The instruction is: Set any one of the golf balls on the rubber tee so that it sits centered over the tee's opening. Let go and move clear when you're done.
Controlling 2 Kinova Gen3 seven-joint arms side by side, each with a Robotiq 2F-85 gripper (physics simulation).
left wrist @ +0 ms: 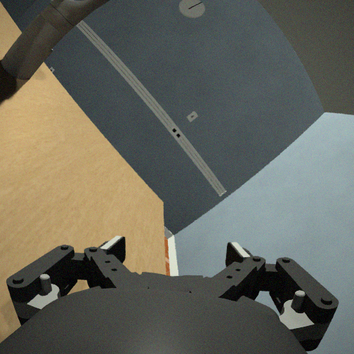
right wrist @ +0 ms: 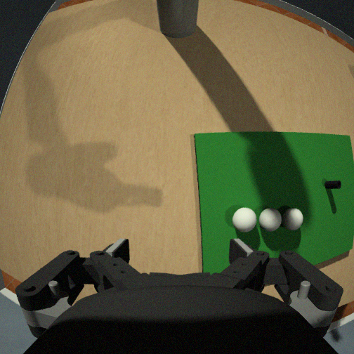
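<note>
Three white golf balls, a left one (right wrist: 244, 220), a middle one (right wrist: 270, 219) and a right one (right wrist: 293, 219), sit in a row on the green mat (right wrist: 225, 160) in the right wrist view. The black rubber tee (right wrist: 332, 185) stands on the mat near its right side. My right gripper (right wrist: 179, 251) is open, high above the table and to the left of the balls in its view. My left gripper (left wrist: 175, 251) is open over the table's edge. The balls and the tee do not show in the left wrist view.
The wooden table (left wrist: 65, 165) (right wrist: 125, 110) carries the mat. An arm part (left wrist: 37, 45) shows at the upper left of the left wrist view. A grey cylindrical arm part (right wrist: 177, 17) is at the top of the right wrist view, and arm shadows cross the table and mat.
</note>
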